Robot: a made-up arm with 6 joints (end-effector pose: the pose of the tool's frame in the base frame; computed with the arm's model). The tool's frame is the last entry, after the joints. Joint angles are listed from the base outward.
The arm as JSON. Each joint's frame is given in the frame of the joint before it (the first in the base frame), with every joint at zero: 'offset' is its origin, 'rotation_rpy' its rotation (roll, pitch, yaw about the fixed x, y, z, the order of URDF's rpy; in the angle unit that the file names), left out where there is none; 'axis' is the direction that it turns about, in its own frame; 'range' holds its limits. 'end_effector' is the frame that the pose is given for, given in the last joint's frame.
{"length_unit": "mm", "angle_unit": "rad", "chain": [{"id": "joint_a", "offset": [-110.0, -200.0, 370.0], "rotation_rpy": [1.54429, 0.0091, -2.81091], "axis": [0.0, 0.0, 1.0], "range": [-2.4, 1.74]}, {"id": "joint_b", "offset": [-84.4, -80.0, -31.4], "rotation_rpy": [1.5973, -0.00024, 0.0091], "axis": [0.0, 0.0, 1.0], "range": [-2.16, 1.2]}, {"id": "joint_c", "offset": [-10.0, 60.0, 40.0], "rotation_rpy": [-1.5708, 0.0, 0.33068], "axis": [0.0, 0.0, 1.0], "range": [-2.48, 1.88]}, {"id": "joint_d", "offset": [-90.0, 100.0, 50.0], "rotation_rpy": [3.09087, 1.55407, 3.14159], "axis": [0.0, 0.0, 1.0], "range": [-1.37, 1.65]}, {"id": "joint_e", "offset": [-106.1, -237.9, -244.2], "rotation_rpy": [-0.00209, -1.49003, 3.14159], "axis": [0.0, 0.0, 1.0], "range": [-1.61, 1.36]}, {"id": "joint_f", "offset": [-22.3, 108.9, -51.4], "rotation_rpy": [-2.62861, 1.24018, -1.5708], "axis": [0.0, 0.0, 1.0], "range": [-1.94, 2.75]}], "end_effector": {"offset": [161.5, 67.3, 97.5], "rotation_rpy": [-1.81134, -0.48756, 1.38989]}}
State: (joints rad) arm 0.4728 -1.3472 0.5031 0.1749 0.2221 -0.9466
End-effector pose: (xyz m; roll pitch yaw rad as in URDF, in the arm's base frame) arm -0.5646 -0.1418 0.0022 2.5246 0.0839 3.0368
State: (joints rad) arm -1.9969 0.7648 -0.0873 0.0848 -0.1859 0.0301
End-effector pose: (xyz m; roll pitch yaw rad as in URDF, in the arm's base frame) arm 0.0826 -0.3223 1.1141 2.8106 -0.8731 -0.1497
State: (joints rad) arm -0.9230 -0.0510 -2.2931 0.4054 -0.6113 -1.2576
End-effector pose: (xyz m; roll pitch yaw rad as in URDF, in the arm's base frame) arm -0.1692 0.0157 0.6359 -0.5804 -0.6852 1.5412
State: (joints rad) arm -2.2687 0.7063 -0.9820 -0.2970 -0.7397 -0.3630
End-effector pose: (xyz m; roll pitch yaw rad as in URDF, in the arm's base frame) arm -0.5386 -0.2878 0.8774 -1.0023 -1.1977 -3.0656
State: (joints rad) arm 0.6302 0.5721 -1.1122 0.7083 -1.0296 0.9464
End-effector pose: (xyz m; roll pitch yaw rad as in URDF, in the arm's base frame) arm 0.2082 -0.4919 0.0186 0.6447 0.2527 -2.3015
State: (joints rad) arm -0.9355 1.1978 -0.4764 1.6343 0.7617 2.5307
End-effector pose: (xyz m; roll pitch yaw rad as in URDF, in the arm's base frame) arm -0.2395 -0.7165 0.3198 2.0289 0.3858 2.8041
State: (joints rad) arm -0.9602 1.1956 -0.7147 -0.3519 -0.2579 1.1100
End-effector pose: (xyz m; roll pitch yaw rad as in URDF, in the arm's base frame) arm 0.4768 -0.5374 0.7884 -3.0830 0.5699 -0.4605
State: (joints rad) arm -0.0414 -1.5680 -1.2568 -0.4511 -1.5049 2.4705
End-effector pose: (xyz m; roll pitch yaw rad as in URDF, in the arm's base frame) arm -0.2925 -0.0789 0.2560 0.3705 0.2198 -0.5611
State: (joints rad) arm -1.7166 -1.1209 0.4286 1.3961 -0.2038 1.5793
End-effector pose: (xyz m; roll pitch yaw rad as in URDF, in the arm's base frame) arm 0.2433 -0.2204 0.9832 2.5184 -0.4731 -2.1023
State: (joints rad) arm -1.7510 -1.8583 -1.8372 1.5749 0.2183 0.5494
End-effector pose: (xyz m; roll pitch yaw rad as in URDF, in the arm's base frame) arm -0.5617 -0.3289 0.6971 -1.5163 -0.6301 -2.4764
